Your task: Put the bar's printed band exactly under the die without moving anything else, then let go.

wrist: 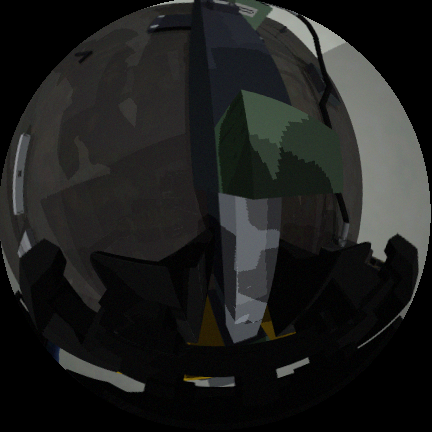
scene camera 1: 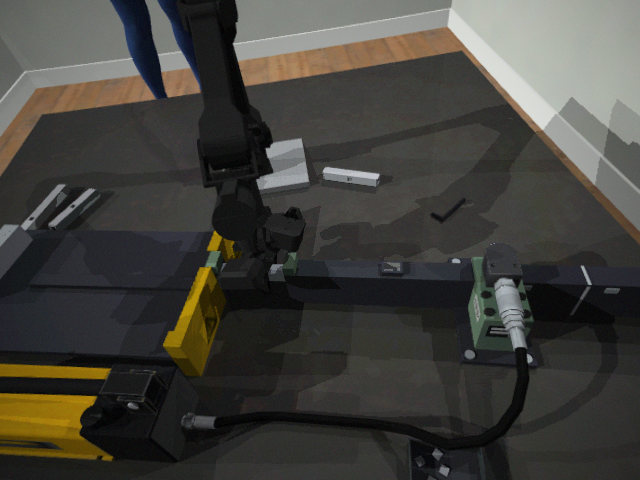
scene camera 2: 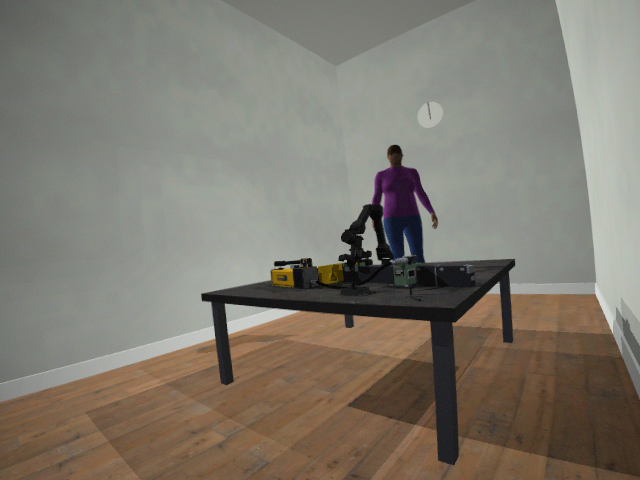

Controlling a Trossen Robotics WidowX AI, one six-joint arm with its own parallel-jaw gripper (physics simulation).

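Places are measured from the arm's base along level axes (x ahead, y right, z down), in centimetres.
Pixels of known places: gripper, fingertip midpoint: (wrist: 231,232) (scene camera 1: 270,289) (scene camera 2: 355,276).
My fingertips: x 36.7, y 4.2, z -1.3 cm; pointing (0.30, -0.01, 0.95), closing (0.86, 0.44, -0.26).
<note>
Behind a point stands the place of what it marks.
A light grey bar (scene camera 1: 277,269) {x 37.0, y 2.2, z -6.1 cm} (wrist: 250,260) {x 36.1, y 3.2, z -6.1 cm} lies along the machine's line. My gripper (scene camera 1: 261,269) (scene camera 2: 353,266) {x 36.7, y 4.2, z -1.3 cm} (wrist: 231,232) {x 36.7, y 4.2, z -1.3 cm} is shut on it, with one finger on each long side. In the wrist view the bar's far end meets a green block (wrist: 280,145). This right green block (scene camera 1: 290,263) {x 38.5, y 0.0, z -8.4 cm} also shows in scene camera 1, and a left green block (scene camera 1: 214,259) {x 33.1, y 11.5, z -8.4 cm} is beside the yellow bracket. The fingers hide much of the bar. I cannot make out its printed band, nor tell for certain which part is the die.
A long dark rail (scene camera 1: 351,289) {x 43.3, y -8.3, z -3.5 cm} runs right to a green unit (scene camera 1: 500,315) {x 58.0, y -23.7, z -9.3 cm} with a cable (scene camera 1: 336,419) {x 60.4, y 0.1, z -0.3 cm}. The yellow bracket (scene camera 1: 196,325) {x 43.1, y 15.9, z -6.2 cm} stands close left. Behind are a flat grey block (scene camera 1: 289,165) {x 1.9, y -7.3, z 0.0 cm}, a white bar (scene camera 1: 350,176) {x 12.7, y -18.8, z -0.9 cm} and a black L-shaped key (scene camera 1: 448,210) {x 29.7, y -33.1, z 0.2 cm}.
</note>
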